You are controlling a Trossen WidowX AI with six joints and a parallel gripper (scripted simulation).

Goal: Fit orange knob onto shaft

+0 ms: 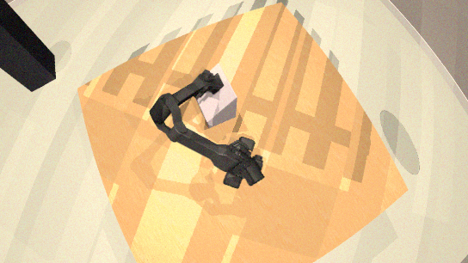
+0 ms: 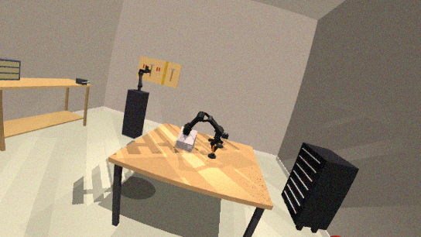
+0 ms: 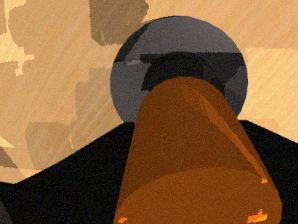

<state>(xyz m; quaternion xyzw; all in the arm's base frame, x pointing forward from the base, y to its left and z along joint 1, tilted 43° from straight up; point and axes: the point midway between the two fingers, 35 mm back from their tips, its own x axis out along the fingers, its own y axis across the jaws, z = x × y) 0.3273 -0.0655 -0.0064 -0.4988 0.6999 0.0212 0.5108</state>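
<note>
Right now the orange knob is 3 cm above my gripper tip. Also, from my gripper tip: dark round pedestal 4 cm below.
</note>
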